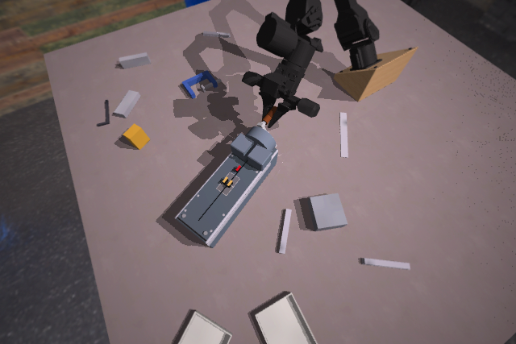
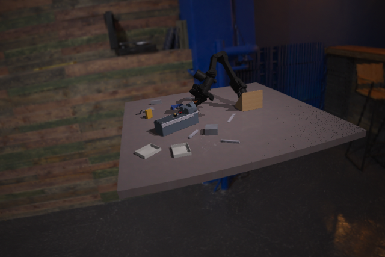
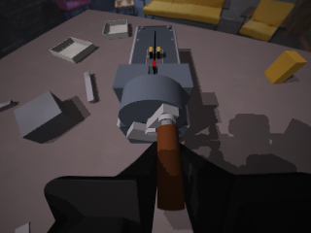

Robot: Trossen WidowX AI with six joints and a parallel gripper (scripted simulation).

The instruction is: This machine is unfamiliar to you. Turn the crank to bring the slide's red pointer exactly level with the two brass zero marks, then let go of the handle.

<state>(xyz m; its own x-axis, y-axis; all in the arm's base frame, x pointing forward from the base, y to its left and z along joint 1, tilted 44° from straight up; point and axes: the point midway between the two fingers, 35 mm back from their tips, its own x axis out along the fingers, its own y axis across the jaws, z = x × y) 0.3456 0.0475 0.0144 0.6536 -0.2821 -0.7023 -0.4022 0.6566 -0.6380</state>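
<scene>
Right now the brown crank handle is 2 cm behind my gripper tip, 1 cm to the right of it and 2 cm above it. The rest, counted from my gripper tip: grey block 2 cm behind, 24 cm to the left, 7 cm below; blue clamp 5 cm ahead, 29 cm to the right, 8 cm below; red pointer 11 cm ahead, 6 cm to the left, 1 cm below.
</scene>
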